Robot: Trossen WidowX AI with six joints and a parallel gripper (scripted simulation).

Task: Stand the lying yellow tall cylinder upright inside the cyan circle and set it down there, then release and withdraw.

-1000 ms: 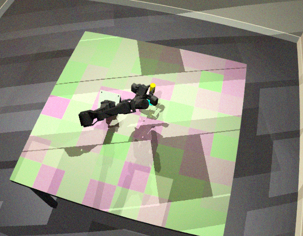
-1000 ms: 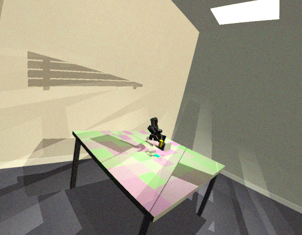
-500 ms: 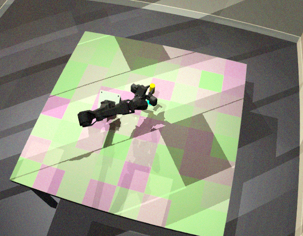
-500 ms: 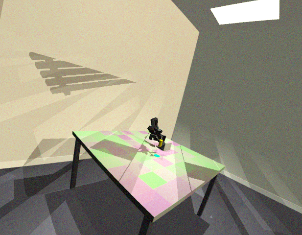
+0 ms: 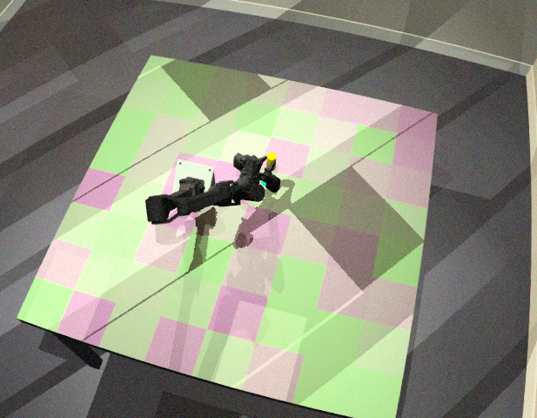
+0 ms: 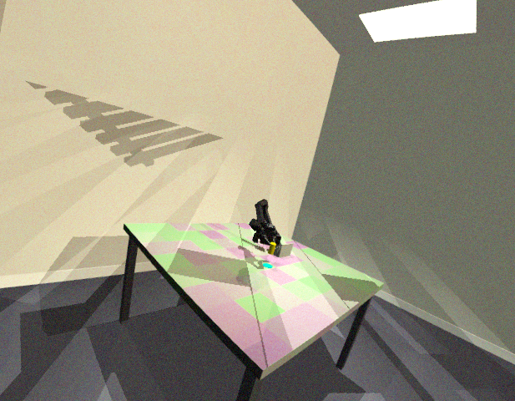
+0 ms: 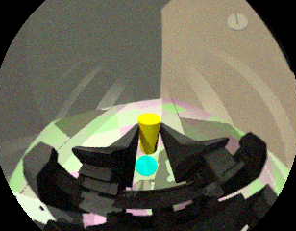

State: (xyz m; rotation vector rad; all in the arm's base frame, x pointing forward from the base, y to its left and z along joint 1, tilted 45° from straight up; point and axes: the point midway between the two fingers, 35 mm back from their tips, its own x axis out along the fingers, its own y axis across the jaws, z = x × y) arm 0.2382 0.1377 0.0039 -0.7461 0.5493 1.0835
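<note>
My gripper tip is now 140 mm above the cyan circle and 10 mm past it. Round my gripper tip: yellow tall cylinder (20 mm below).
</note>
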